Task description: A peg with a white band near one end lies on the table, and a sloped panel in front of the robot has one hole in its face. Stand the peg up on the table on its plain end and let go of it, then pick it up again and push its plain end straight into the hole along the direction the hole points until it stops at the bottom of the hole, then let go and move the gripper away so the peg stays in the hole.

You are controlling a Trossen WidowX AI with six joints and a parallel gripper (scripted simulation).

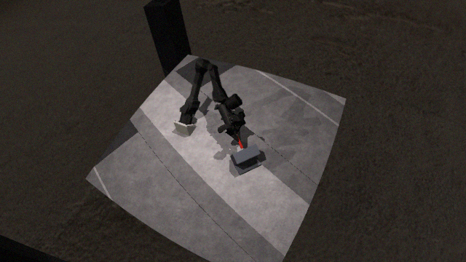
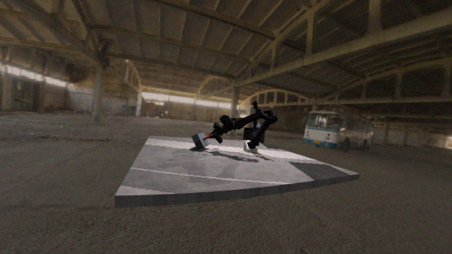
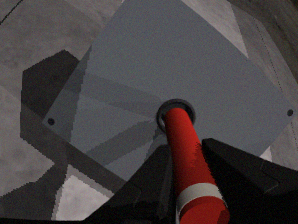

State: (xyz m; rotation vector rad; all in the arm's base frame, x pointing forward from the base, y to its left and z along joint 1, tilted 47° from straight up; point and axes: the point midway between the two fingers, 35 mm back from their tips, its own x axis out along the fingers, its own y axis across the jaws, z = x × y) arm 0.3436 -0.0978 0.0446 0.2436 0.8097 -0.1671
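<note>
My gripper tip is now 5 cm short of the sloped panel, 4 cm to the left of it and 4 cm above it. Also, from my gripper tip: red peg (1 cm to the left, 1 cm behind, 1 cm above).
</note>
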